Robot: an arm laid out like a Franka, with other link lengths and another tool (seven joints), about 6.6 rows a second.
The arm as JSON. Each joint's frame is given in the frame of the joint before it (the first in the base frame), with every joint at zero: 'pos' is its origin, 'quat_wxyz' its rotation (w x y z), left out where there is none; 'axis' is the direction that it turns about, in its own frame. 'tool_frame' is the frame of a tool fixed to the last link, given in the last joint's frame.
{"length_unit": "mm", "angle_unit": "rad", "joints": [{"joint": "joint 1", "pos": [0.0, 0.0, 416.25], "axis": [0.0, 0.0, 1.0]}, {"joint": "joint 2", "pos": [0.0, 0.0, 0.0], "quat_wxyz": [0.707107, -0.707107, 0.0, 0.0], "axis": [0.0, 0.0, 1.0]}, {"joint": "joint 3", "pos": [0.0, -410.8, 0.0], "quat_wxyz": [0.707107, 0.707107, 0.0, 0.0], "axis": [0.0, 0.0, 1.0]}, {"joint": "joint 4", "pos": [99.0, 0.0, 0.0], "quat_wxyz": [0.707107, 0.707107, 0.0, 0.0], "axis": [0.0, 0.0, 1.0]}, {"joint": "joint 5", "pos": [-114.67, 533.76, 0.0], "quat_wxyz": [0.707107, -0.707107, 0.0, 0.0], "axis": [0.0, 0.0, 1.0]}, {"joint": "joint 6", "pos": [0.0, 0.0, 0.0], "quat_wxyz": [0.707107, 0.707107, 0.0, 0.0], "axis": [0.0, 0.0, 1.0]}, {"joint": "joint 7", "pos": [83.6, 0.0, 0.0], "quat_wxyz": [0.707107, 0.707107, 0.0, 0.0], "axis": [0.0, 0.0, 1.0]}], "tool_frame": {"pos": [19.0, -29.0, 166.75], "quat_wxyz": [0.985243, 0.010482, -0.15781, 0.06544]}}
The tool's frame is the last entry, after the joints.
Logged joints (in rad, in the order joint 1, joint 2, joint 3, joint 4, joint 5, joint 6, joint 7), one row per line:
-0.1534, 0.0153, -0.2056, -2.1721, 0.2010, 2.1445, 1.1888
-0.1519, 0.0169, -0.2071, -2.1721, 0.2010, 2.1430, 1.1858
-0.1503, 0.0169, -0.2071, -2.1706, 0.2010, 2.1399, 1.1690
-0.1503, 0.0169, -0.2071, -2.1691, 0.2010, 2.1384, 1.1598
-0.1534, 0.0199, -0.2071, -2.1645, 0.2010, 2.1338, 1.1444
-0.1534, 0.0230, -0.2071, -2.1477, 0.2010, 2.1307, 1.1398
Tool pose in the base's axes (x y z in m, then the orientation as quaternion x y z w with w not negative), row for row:
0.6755, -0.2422, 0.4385, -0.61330, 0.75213, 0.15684, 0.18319
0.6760, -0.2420, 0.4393, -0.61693, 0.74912, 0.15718, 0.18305
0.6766, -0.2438, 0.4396, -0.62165, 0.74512, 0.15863, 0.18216
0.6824, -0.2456, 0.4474, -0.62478, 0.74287, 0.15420, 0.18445
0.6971, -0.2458, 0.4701, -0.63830, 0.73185, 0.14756, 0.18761
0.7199, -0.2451, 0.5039, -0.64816, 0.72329, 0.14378, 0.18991
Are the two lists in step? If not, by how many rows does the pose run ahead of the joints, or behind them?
The pose runs 2 rows ahead of the joints: the pose in row i belongs to the joints in row i + 2.
